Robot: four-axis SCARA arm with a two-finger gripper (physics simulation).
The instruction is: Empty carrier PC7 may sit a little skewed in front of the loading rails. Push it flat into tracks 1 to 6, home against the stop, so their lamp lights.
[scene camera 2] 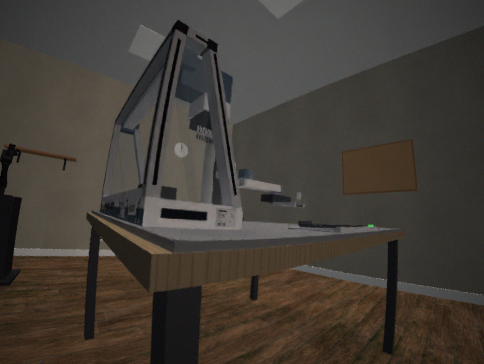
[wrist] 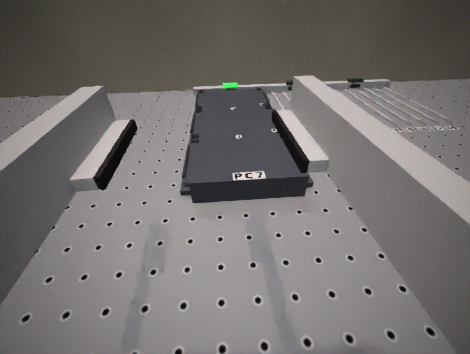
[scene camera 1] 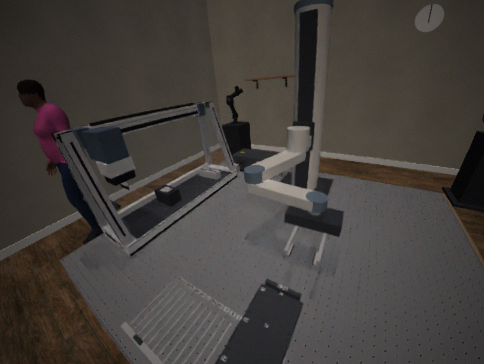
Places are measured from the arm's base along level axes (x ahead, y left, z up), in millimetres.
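Pixels of known places: gripper, fingertip midpoint: [scene camera 2: 299,204] [wrist: 203,103] [scene camera 1: 300,258]; arm's base, link origin: [scene camera 1: 303,187].
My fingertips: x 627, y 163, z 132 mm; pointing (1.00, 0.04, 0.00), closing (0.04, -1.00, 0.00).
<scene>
Ahead of a thing's pixels: the offset from my fingertips to its top centre. "pt": to the spot under its first point.
The dark carrier PC7 {dx +213, dy -29, dz -89 mm} [scene camera 1: 270,320] [wrist: 230,157] lies flat, its label towards the wrist camera. Its far end reaches the white stop bar {pt dx +373, dy -124, dz -105 mm} [wrist: 275,86] in the wrist view and it looks square to it. The lamp {dx +378, dy -28, dz -97 mm} [wrist: 230,85] [scene camera 2: 370,226] behind the carrier glows green. The tracks under the carrier are hidden; bare loading rails {pt dx +268, dy -333, dz -120 mm} [wrist: 400,107] [scene camera 1: 185,320] lie beside it. My gripper [scene camera 1: 302,255] [wrist: 203,103] is shut, with nothing between its fingers, which stand some way apart even so. It is above the table, back from the carrier's near end, with a gap between them.
Two dark, unlit lamps, one of them the right lamp {dx +378, dy -298, dz -97 mm} [wrist: 355,80], sit along the stop bar. A white gantry frame {pt dx +0, dy -592, dz -119 mm} [scene camera 1: 175,226] with a blue-and-white head {pt dx +133, dy -628, dz +321 mm} [scene camera 1: 106,145] stands on the table at the left in scene camera 1. A person in pink [scene camera 1: 51,122] stands behind it.
</scene>
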